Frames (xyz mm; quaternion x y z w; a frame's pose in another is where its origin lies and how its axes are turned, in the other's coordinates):
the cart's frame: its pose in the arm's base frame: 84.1 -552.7 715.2 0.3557 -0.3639 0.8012 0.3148
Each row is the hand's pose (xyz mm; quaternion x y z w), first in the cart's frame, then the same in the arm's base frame.
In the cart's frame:
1: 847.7 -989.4 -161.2 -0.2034 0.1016 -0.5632 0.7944
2: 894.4 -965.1 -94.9 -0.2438 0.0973 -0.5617 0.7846
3: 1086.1 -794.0 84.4 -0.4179 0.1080 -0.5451 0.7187
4: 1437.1 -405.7 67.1 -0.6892 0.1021 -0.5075 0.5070
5: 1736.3 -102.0 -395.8 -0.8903 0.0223 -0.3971 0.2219
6: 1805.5 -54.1 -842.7 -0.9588 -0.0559 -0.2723 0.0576
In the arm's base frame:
1: 319.2 316.8 1670.3 0.3421 -0.2197 0.4213 0.8107
2: 297.7 261.7 1730.8 0.3288 -0.2504 0.3977 0.8192
3: 123.0 72.2 1909.0 0.2359 -0.3685 0.2906 0.8510
4: -371.9 -36.1 2041.7 0.0663 -0.5240 0.0320 0.8485
5: -925.7 247.9 1948.5 -0.0747 -0.6458 -0.2633 0.7128
6: -1152.6 599.9 1771.2 -0.1375 -0.7099 -0.4084 0.5570

